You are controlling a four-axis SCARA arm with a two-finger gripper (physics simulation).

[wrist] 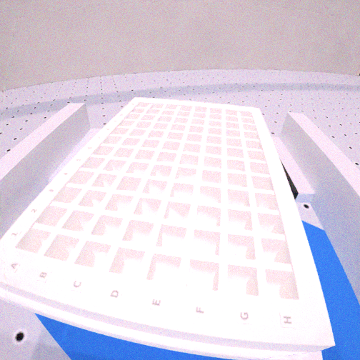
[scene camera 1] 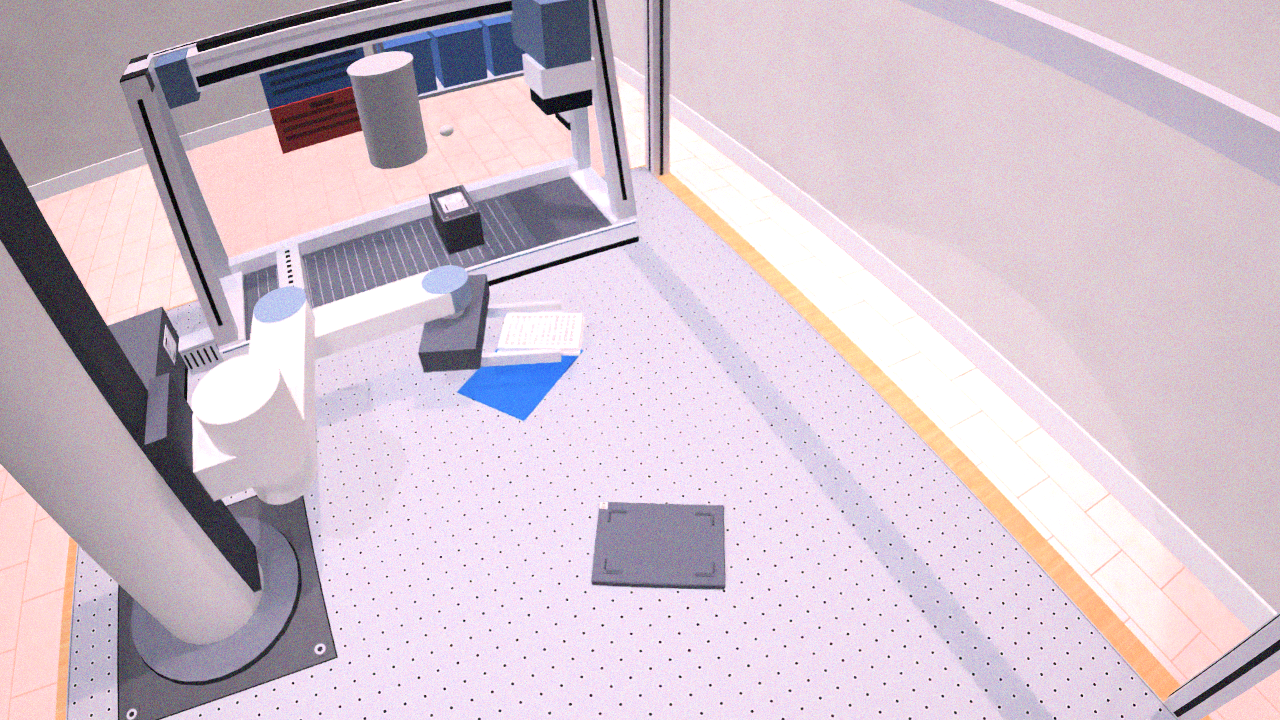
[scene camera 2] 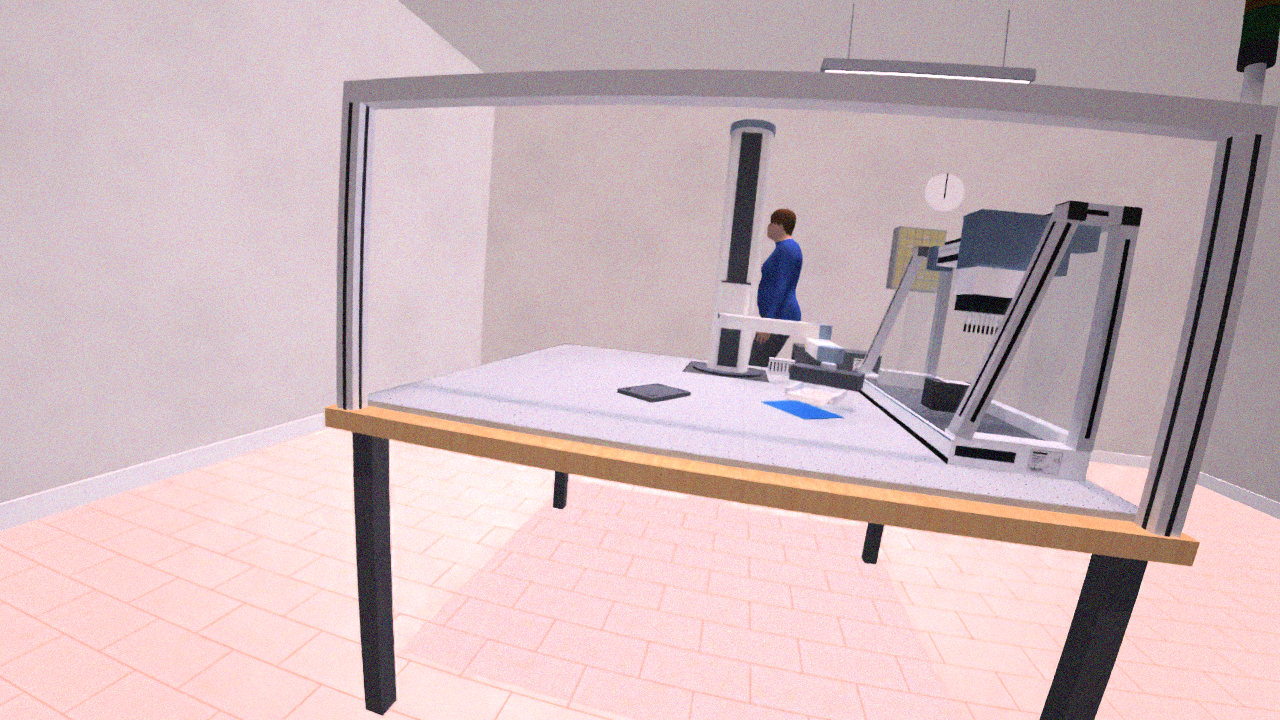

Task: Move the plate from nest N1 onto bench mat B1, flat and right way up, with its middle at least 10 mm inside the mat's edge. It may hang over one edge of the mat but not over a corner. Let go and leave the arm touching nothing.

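Frame: origin at the arm's base, x up, y ahead, z left, level; metres.
Seen in the pictures: gripper, fingertip midpoint: [scene camera 1: 561, 329] [scene camera 2: 809, 395]; arm's base at its link origin: [scene camera 1: 219, 600] [scene camera 2: 726, 374].
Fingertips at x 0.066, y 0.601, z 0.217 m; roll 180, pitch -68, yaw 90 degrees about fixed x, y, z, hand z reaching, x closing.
Note:
Pixels of each thing's top centre, then the offset from my fingertips to it. "pt": a spot on its surface instead.
- white plate at its top centre: [scene camera 1: 540, 329] [scene camera 2: 813, 393] dx +0.002, dy -0.029, dz +0.013 m
- blue sheet at its top centre: [scene camera 1: 520, 370] [scene camera 2: 801, 408] dx -0.051, dy -0.076, dz -0.005 m
- Nest N1 at its top centre: [scene camera 1: 660, 541] [scene camera 2: 654, 388] dx -0.038, dy -0.028, dz -0.386 m
- black block at a spot on its surface: [scene camera 1: 457, 221] pt dx +0.060, dy -0.079, dz +0.298 m
- dark device at a spot on its surface: [scene camera 1: 147, 349] pt dx +0.062, dy -0.656, dz +0.216 m
The white plate [scene camera 1: 543, 332] [scene camera 2: 819, 394] [wrist: 165, 200] is level, wells up, between the two pale fingers of my gripper [scene camera 1: 561, 332] [wrist: 184, 122], which is shut on its long sides. In scene camera 2 the plate looks a little above the bench; the exact gap is hard to tell. Bench mat B1 is the blue sheet [scene camera 1: 521, 385] [scene camera 2: 802, 410] [wrist: 332, 270]. The plate hides its back part in scene camera 1. In the wrist view blue shows below the plate's near end and at its right. Nest N1 [scene camera 1: 659, 548] [scene camera 2: 654, 392], dark grey, holds no plate.
A framed machine [scene camera 1: 563, 248] [scene camera 2: 1020, 445] with a dark deck and a black block [scene camera 1: 457, 221] [scene camera 2: 943, 394] stands behind the mat. A dark device [scene camera 1: 147, 349] stands by the arm's column [scene camera 1: 116, 447] [scene camera 2: 745, 241]. A person in blue [scene camera 2: 782, 277] stands beyond the bench.

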